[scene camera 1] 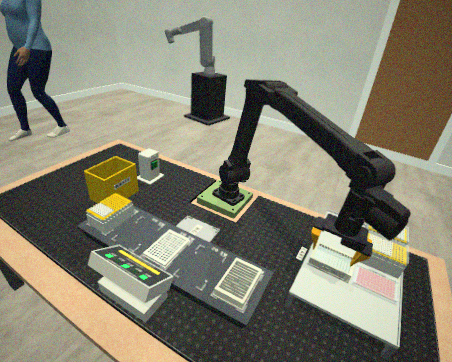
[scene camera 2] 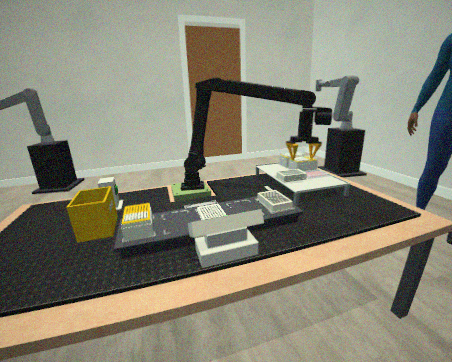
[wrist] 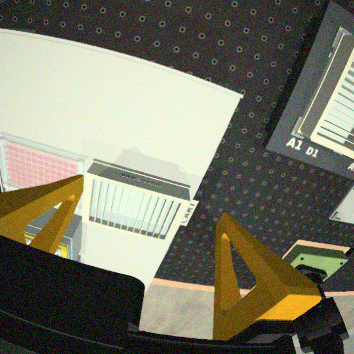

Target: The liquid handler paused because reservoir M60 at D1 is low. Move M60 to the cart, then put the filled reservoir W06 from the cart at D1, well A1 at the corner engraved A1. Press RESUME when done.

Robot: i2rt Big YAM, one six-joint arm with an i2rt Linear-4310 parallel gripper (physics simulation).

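Places are measured from the arm's base along level axes (x ahead, y down, z left), in millimetres.
Pixels of known places: gripper, fingertip midpoint: (scene camera 1: 331, 256) (scene camera 2: 302, 159) (wrist: 152, 201); arm's base, origin of the base link: (scene camera 1: 228, 196) (scene camera 2: 192, 187).
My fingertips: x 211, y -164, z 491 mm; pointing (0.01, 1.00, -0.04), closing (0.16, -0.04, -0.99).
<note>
For each thing: its top centre in the pictures, then the offset to it from my fingertips. "*": a spot on its surface instead. Level surfaces: height alone.
- ribbed reservoir, middle of its top: (scene camera 1: 239, 278) (scene camera 2: 274, 197) dy +101, dx +145, dz -177 mm
- deck, its level: dy +132 mm
- control panel, surface spot: (scene camera 1: 131, 272) * dy +49, dx +349, dz -364 mm
- pink plate, middle of its top: (wrist: 37, 175) (scene camera 1: 376, 281) (scene camera 2: 314, 172) dy +106, dx -117, dz +132 mm
- white well plate, middle of its top: (scene camera 1: 167, 245) (scene camera 2: 212, 212) dy +118, dx +188, dz -421 mm
- tip box, middle of its top: (scene camera 2: 136, 211) (scene camera 1: 109, 204) dy +68, dx +231, dz -666 mm
- yellow waste bin, middle of its top: (scene camera 2: 91, 195) (scene camera 1: 110, 167) dy +45, dx +113, dz -850 mm
My gripper (scene camera 1: 333, 254) (scene camera 2: 302, 159) (wrist: 152, 201) is open and empty, pointing down over the cart (scene camera 1: 360, 312) (wrist: 125, 100). Its fingers show on either side of the pale ribbed reservoir on the cart (scene camera 1: 331, 260) (scene camera 2: 292, 175) (wrist: 132, 205), which is lower than the fingertips in the wrist view. Small writing on that reservoir's side wall is unreadable. Another ribbed reservoir (scene camera 1: 239, 281) (scene camera 2: 275, 199) (wrist: 340, 120) sits at D1 on the deck (scene camera 1: 186, 275); the engraved A1 is beside one corner. The control panel (scene camera 1: 131, 272) (scene camera 2: 226, 225) has green buttons; their lettering is unreadable.
A pink plate (scene camera 1: 376, 283) (wrist: 42, 162) lies beside the cart reservoir. Yellow-topped tip boxes (scene camera 1: 387, 252) (wrist: 55, 240) stand at the cart's back. The deck holds a white well plate (scene camera 1: 167, 247) and a tip box (scene camera 1: 109, 214) near the yellow waste bin (scene camera 1: 111, 180) (scene camera 2: 92, 215).
</note>
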